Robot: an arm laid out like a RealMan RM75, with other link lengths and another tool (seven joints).
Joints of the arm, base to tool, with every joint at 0 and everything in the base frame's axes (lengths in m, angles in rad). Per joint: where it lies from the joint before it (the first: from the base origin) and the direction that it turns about. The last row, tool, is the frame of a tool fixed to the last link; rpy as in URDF.
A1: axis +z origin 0 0 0.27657
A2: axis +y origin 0 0 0
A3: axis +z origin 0 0 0.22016
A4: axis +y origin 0 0 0
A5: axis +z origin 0 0 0.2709
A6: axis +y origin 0 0 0
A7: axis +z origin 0 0 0.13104
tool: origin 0.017 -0.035 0.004 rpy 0 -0.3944 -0.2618
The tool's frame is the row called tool.
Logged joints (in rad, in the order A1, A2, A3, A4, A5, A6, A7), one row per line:
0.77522, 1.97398, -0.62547, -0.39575, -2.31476, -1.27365, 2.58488
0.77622, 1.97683, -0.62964, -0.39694, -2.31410, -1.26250, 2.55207
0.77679, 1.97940, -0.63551, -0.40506, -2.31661, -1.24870, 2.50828
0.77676, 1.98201, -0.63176, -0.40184, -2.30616, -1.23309, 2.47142
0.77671, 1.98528, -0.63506, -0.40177, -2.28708, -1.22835, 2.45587
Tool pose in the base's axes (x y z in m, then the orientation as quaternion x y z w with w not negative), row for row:
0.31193, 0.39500, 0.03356, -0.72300, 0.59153, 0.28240, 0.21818
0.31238, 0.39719, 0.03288, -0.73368, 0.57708, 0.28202, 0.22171
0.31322, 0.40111, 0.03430, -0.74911, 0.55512, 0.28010, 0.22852
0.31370, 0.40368, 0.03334, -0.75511, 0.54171, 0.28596, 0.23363
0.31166, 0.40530, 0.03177, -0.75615, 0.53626, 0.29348, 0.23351
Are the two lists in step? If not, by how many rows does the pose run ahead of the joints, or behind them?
They are in step.
